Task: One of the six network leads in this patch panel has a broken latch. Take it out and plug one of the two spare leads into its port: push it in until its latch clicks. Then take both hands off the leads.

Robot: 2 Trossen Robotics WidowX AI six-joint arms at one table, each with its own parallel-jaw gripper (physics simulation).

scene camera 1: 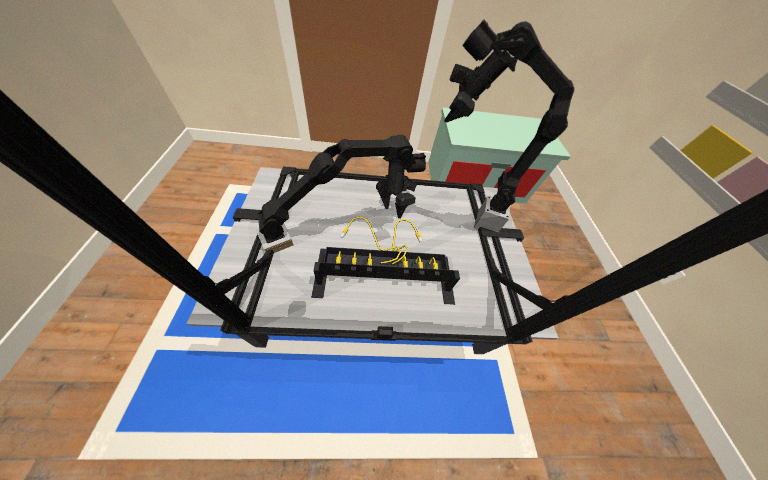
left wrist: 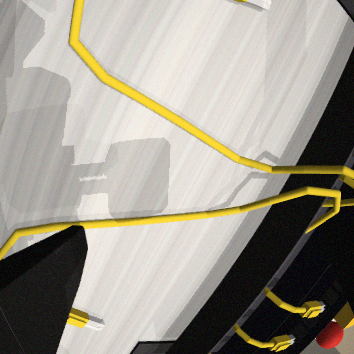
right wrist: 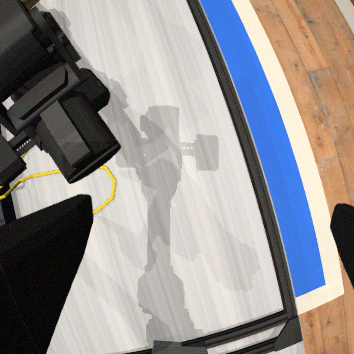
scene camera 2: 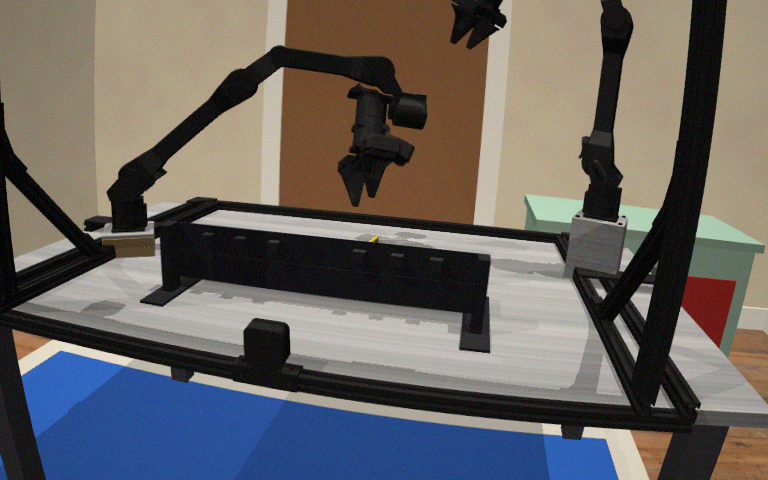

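Where they show: left gripper, fingertip midpoint: [scene camera 1: 392,213] [left wrist: 209,236] [scene camera 2: 362,202]; right gripper, fingertip midpoint: [scene camera 1: 447,115] [right wrist: 219,212] [scene camera 2: 460,46]; left arm's base at its link origin: [scene camera 1: 273,234] [scene camera 2: 128,228]; right arm's base at its link origin: [scene camera 1: 498,206] [scene camera 2: 601,217].
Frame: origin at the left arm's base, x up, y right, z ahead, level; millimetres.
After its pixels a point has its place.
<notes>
The black patch panel [scene camera 1: 390,273] @[y 359, x 15, z 293 mm] [scene camera 2: 317,271] @[y 354, x 13, z 283 mm] [left wrist: 225,280] stands on the table with yellow leads in two groups of three. Which latch is broken cannot be told. Two lead plugs [left wrist: 312,310] @[y 295, x 50, z 250 mm] [left wrist: 282,343] @[y 273, x 48, z 199 mm] in the panel show in the left wrist view. The left spare lead's plug [scene camera 1: 344,232] @[y 91, x -35, z 248 mm] [left wrist: 78,318] @[y 87, x -35, z 256 mm] and the right spare lead's plug [scene camera 1: 419,237] @[y 259, x -33, z 511 mm] lie behind the panel; their cables cross its middle. My left gripper [scene camera 1: 393,212] @[y 168, x 72, z 420 mm] [scene camera 2: 363,200] @[y 168, x 72, z 420 mm] is open and empty above the table behind the panel. My right gripper [scene camera 2: 461,44] @[y 92, x 377, z 640 mm] [right wrist: 219,212] @[y 92, x 377, z 640 mm] is open and empty, high at the back right.
A black frame bar [scene camera 2: 385,220] @[y -95, x -31, z 582 mm] runs along the table's back edge and side rails flank it. A black box [scene camera 2: 266,342] @[y 527, x -5, z 173 mm] sits on the front rail. The left arm [right wrist: 82,130] @[y 107, x 259, z 534 mm] reaches across the right wrist view. A green cabinet [scene camera 1: 498,133] stands behind the table.
</notes>
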